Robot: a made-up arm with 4 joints.
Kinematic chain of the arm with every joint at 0, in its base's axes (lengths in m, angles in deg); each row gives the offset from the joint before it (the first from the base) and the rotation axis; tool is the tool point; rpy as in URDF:
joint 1: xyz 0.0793 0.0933 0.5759 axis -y
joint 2: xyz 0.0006 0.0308 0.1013 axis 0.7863 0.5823 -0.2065
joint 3: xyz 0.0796 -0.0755 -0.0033 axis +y
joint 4: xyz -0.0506 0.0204 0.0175 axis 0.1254 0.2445 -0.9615
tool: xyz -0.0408 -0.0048 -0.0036 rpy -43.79 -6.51 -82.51
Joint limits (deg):
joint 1: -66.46..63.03
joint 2: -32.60..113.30
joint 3: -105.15..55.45
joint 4: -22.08..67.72
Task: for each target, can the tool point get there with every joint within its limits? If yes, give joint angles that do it. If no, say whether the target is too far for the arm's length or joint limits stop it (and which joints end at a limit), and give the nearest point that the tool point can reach.
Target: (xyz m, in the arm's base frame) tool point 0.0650 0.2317 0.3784
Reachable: no: joint limits stop it (at a limit: joint 1, joint 4) | nearest point 0.0534 0.2058 0.5353 | short by 0.159 m
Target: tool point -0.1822 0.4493 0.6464
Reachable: no: too far | nearest point 0.0060 0.2284 0.5957 | short by 0.295 m
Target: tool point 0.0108 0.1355 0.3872
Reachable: no: joint limits stop it (at a limit: joint 1, joint 3) | nearest point 0.0697 0.1037 0.5164 | short by 0.145 m
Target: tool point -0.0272 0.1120 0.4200
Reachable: no: joint limits stop it (at a limit: joint 1, joint 4) | nearest point -0.0007 0.1378 0.5408 | short by 0.126 m
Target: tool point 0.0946 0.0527 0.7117
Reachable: yes | joints -4.06 11.52 24.99 -7.05
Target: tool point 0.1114 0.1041 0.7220
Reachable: yes | joints -7.66 -6.64 18.68 57.54
